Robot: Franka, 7 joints.
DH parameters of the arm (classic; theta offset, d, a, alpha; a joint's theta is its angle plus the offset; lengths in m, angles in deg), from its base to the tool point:
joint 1: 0 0.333 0 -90
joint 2: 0 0 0 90
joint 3: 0 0.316 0.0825 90
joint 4: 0 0 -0.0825 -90
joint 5: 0 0.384 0 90
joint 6: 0 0 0.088 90
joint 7: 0 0.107 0 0
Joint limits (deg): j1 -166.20..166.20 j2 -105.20..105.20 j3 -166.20..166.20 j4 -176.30..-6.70 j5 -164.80..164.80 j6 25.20..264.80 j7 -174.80..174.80
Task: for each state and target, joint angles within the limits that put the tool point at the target. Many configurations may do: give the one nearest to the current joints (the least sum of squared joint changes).
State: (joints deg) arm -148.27 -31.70 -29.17 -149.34 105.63 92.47 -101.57
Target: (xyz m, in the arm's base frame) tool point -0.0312 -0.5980 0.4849
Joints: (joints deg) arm -108.76 6.42 7.73 -115.30 112.52 98.00 -101.57
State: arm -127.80 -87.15 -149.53 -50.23 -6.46 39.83 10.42
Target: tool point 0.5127 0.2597 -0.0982
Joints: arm -158.35 -96.53 -166.20 -36.40 -15.33 61.64 10.42
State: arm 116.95 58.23 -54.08 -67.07 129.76 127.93 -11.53
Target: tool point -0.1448 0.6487 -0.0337
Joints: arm 129.93 76.12 -34.16 -82.62 128.09 126.37 -11.53
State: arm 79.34 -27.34 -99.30 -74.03 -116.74 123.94 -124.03
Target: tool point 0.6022 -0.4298 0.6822
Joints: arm 105.85 -46.54 -103.83 -60.16 -119.03 126.51 -124.03
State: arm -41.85 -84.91 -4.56 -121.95 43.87 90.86 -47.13
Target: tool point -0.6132 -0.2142 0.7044
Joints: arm -10.91 -100.25 -38.97 -75.69 46.48 117.75 -47.13
